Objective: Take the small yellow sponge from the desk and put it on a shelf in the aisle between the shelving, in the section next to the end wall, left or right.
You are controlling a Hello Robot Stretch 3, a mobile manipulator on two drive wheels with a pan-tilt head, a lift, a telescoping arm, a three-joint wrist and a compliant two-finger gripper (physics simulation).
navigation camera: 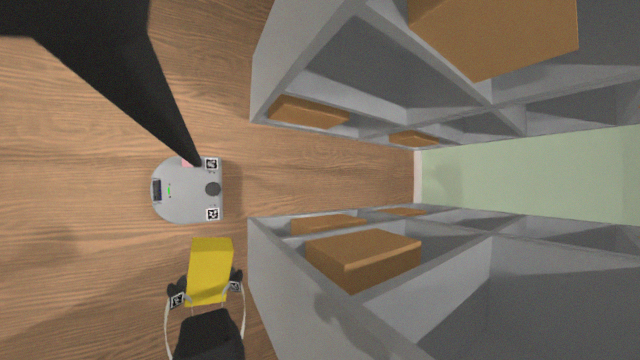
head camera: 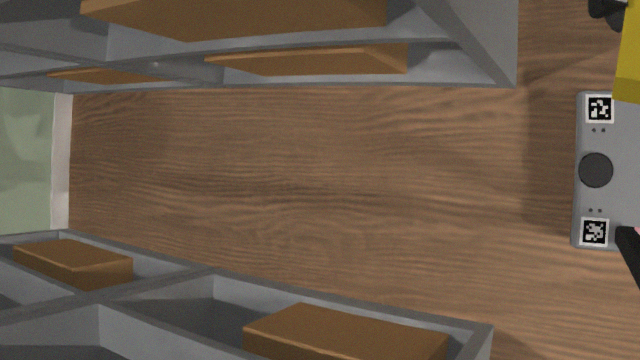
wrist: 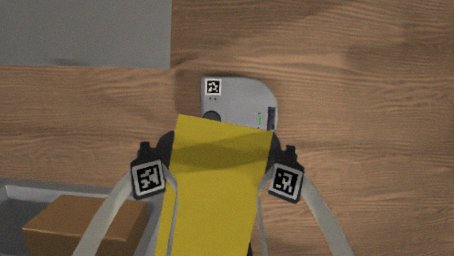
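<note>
The yellow sponge is between the fingers of my gripper, which is shut on it and holds it above the floor. In the navigation camera view the gripper is beside my base, near the outer end of the lower shelving unit. The other shelving unit stands across the aisle. Both units have divided grey shelves. The green end wall closes the far end of the aisle. The desk does not show.
Brown boxes stand on the shelves, among them a large box and a box at lower left in the wrist view. My base stands outside the aisle mouth. The wooden floor runs between the units.
</note>
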